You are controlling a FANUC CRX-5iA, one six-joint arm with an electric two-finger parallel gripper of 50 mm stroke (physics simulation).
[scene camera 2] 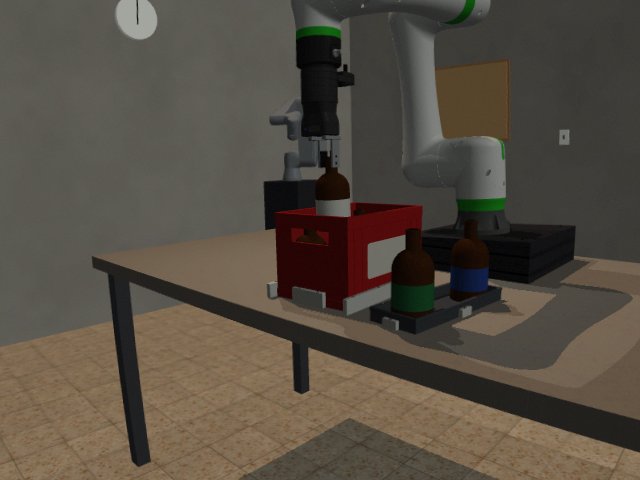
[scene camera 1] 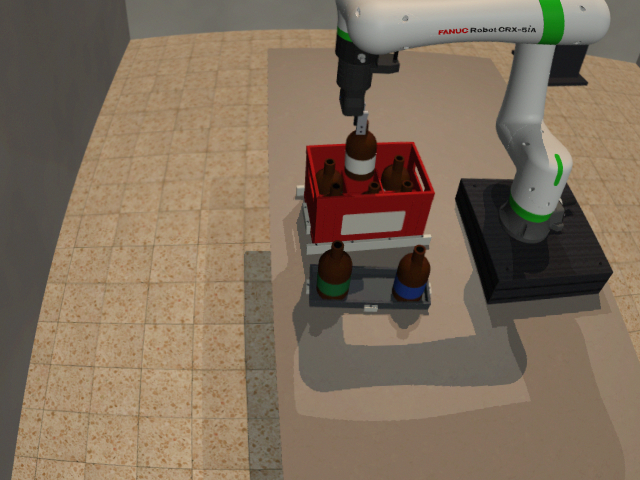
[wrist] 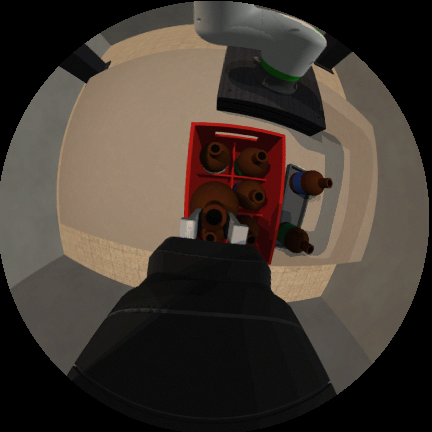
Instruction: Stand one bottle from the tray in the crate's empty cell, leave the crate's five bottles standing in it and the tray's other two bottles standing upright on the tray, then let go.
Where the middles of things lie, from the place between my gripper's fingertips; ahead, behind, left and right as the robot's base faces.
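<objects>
There is the long strip (scene camera 1: 380, 243), and it sits 140 mm to the left of my hand, 10 mm behind it and 250 mm below it.
</objects>
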